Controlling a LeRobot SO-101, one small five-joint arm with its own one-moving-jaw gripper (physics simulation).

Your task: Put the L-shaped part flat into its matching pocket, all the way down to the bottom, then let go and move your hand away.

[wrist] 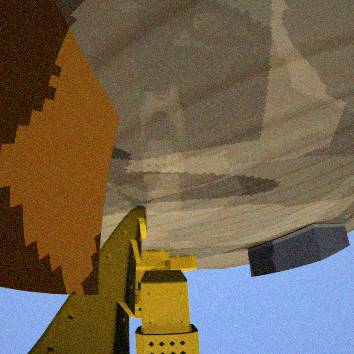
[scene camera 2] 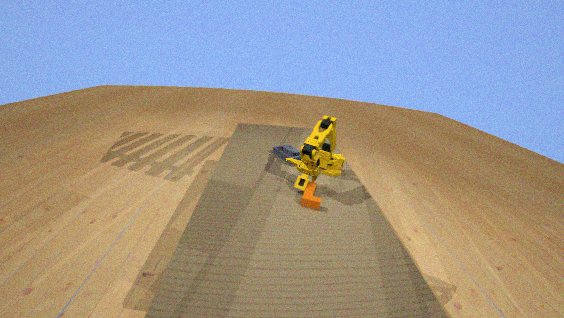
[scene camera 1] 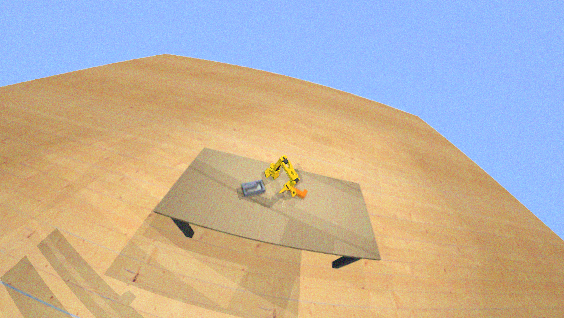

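Observation:
There is an orange L-shaped part (wrist: 65, 125) in the scene, and the gripper touches it.

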